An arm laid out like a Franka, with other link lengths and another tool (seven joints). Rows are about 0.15 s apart.
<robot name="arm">
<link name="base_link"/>
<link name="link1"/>
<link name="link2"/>
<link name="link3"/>
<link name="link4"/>
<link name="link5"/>
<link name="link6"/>
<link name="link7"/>
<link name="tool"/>
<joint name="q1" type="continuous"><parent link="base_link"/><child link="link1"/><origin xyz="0 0 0.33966" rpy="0 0 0"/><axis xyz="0 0 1"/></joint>
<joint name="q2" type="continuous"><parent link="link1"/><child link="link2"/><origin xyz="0 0 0" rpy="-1.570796 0 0"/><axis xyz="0 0 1"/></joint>
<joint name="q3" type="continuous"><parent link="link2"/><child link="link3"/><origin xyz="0 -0.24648 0" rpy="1.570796 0 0"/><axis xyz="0 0 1"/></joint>
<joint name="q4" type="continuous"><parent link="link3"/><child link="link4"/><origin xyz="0.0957 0 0" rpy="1.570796 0 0"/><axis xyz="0 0 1"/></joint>
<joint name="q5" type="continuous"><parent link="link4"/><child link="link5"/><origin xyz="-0.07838 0.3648 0" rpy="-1.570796 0 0"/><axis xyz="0 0 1"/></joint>
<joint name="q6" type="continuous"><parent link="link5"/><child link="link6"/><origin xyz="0 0 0" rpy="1.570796 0 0"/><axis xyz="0 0 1"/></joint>
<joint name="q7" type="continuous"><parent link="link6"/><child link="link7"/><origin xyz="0.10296 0 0" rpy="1.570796 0 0"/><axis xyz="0 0 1"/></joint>
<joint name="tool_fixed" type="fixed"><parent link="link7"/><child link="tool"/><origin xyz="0.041 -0.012 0.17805" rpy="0.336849 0 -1.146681"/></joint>
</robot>
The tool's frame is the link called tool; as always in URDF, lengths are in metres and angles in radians. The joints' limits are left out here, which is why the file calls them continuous.
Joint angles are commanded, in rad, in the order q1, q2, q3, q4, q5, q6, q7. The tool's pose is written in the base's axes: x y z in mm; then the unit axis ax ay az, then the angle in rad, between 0 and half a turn. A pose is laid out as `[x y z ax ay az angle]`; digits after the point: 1 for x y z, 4 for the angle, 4 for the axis.
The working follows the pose.
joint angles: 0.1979 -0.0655 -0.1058 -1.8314 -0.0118 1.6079 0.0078
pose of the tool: [563.4 61.4 399.3 -0.8077 -0.5651 0.1679 2.7934]
Where each joint sits with the arm in this pose, in the base's axes (m; each line is computed from the numbers above, not from the rounded line before):
q1: 0.0000 0.0000 0.3397
q2: 0.0000 0.0000 0.3397
q3: -0.0158 -0.0032 0.5856
q4: 0.0793 0.0056 0.5918
q5: 0.4508 0.0399 0.5979
q6: 0.4508 0.0399 0.5979
q7: 0.5520 0.0495 0.5816
the tool: 0.5634 0.0614 0.3993

